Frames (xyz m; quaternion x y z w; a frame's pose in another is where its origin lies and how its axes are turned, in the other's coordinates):
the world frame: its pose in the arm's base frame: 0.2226 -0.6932 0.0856 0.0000 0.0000 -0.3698 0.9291
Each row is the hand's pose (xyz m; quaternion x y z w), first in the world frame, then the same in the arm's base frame.
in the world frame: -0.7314 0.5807 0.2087 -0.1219 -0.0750 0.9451 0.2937
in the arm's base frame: 0.0903 0.2313 0.2943 -0.1410 -0.0246 0.7695 0.6224
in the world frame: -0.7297 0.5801 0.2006 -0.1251 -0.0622 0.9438 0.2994
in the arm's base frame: 0.0911 0.2297 0.2862 -0.1392 -0.0115 0.7662 0.6272
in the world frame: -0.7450 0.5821 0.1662 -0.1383 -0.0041 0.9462 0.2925
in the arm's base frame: 0.0814 0.2416 0.2518 -0.1300 0.0473 0.7710 0.6217
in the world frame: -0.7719 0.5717 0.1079 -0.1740 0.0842 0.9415 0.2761
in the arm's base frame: 0.0547 0.2526 0.1935 -0.1305 0.1426 0.7726 0.6047
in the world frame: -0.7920 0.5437 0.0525 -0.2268 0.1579 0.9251 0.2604
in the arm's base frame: 0.0208 0.2460 0.1381 -0.1523 0.2306 0.7632 0.5840
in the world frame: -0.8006 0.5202 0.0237 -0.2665 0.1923 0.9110 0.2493
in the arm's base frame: -0.0016 0.2349 0.1093 -0.1765 0.2772 0.7542 0.5685
